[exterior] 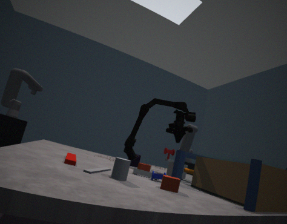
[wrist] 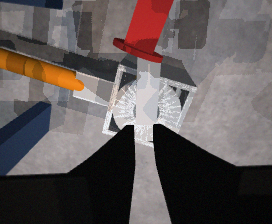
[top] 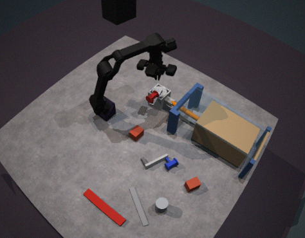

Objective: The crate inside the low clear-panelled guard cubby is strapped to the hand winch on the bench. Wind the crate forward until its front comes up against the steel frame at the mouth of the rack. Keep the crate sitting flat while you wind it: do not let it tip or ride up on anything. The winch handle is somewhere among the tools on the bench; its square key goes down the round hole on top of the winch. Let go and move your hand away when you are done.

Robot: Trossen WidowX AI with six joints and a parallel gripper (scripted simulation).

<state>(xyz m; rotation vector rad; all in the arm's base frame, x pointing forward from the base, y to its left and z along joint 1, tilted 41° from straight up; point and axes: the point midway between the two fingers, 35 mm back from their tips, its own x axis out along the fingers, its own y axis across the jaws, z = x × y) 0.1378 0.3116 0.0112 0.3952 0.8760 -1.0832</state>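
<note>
Right now my gripper tip is 1 cm short of the winch handle with red knob, 2 cm to the left of it and 11 cm above it. The rest, counted from my gripper tip: blue t-shaped piece: 30 cm ahead, 20 cm to the right, 20 cm below; then grey strip: 35 cm ahead, 46 cm to the right, 21 cm below; then grey winch: 3 cm behind, 3 cm to the left, 18 cm below.
</note>
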